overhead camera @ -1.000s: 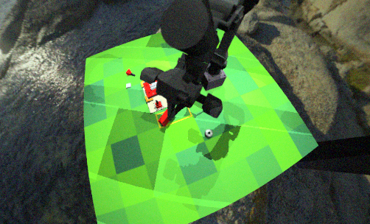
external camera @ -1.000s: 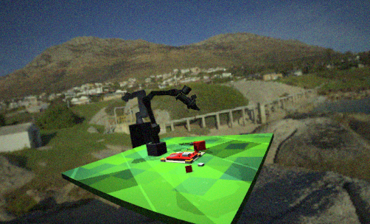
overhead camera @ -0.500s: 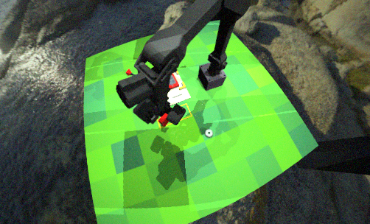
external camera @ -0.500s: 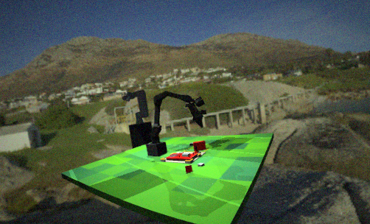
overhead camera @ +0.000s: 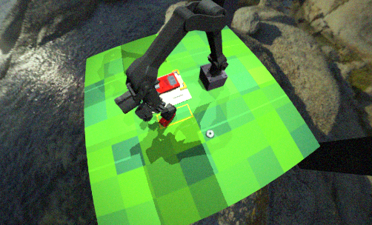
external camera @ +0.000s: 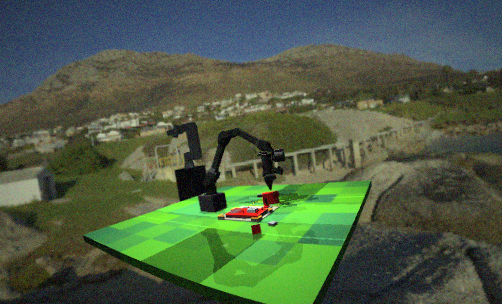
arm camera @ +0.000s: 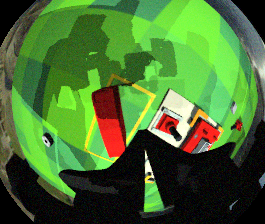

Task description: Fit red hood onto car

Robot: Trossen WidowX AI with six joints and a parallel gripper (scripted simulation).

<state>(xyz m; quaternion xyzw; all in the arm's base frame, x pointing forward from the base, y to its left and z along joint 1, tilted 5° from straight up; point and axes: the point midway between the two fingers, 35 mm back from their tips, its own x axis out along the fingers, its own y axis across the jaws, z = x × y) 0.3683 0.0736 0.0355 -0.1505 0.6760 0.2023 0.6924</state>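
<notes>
Right now my gripper tip is 50 mm above the red hood, 30 mm to the right of it and 20 mm past it.
</notes>
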